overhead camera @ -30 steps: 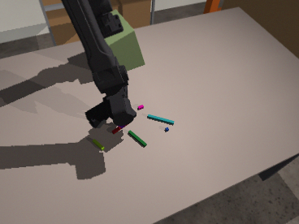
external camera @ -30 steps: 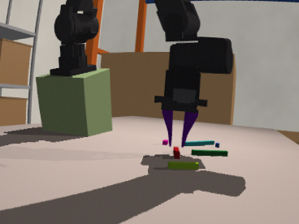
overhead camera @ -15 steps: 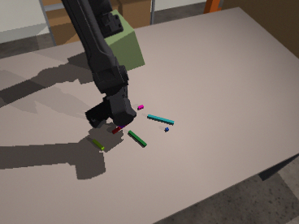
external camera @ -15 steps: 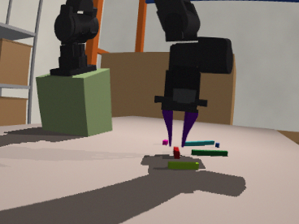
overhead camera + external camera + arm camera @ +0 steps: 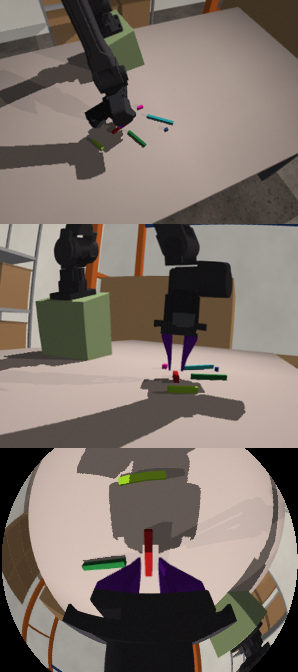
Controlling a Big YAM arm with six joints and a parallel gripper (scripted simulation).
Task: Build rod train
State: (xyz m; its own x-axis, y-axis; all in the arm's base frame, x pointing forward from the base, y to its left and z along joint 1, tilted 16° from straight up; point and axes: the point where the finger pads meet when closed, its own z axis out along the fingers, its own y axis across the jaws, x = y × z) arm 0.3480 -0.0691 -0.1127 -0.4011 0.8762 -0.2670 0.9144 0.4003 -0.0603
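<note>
My gripper is now 20 mm above the red rod. The rest, counted from my hand: magenta rod (60 mm behind, 90 mm to the left, 20 mm below); lime rod (50 mm ahead, 90 mm to the right, 20 mm below); green rod (60 mm ahead, 40 mm to the left, 20 mm below).
</note>
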